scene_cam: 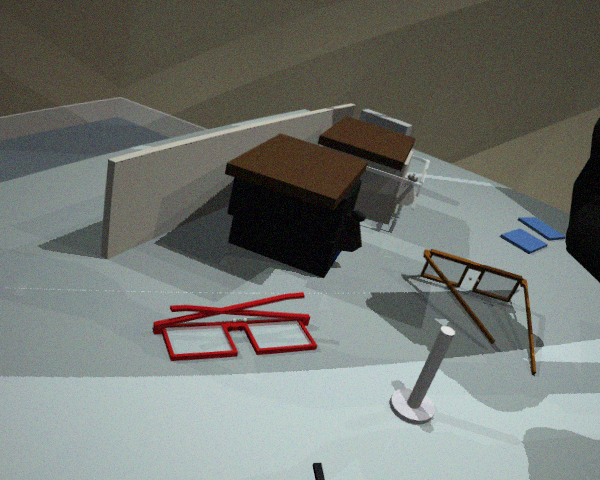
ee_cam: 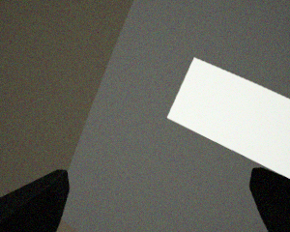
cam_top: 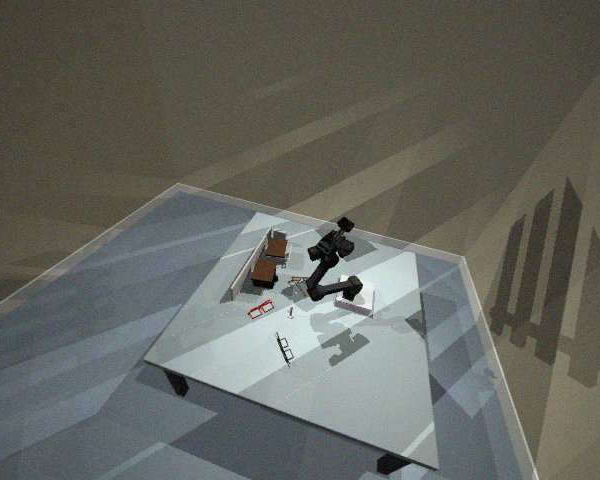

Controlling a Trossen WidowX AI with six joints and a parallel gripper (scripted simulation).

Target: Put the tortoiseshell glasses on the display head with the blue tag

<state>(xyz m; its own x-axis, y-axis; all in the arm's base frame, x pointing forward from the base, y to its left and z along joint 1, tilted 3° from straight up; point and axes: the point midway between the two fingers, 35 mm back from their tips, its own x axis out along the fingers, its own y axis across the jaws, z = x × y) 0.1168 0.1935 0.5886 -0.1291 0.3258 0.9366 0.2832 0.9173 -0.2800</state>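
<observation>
My gripper tip is 65 cm above the grey peg stand, 13 cm short of it and 1 cm to the right of it. Also, from my gripper tip: white wall panel 62 cm below, 50 cm ahead, 22 cm to the right; then display head 62 cm below, 38 cm ahead, 35 cm to the right.
</observation>
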